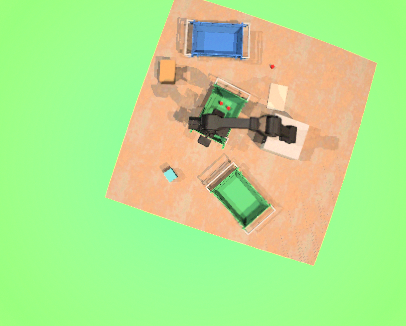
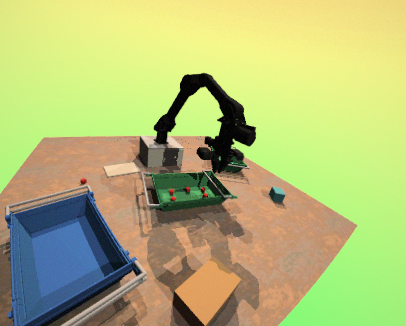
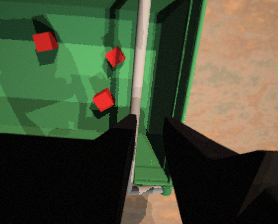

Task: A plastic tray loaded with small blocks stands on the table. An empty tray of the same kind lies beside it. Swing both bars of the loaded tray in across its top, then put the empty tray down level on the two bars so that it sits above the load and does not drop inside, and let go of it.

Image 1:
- green tray: 241, 199
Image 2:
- my gripper: 216, 173
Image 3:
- my gripper: 149, 122
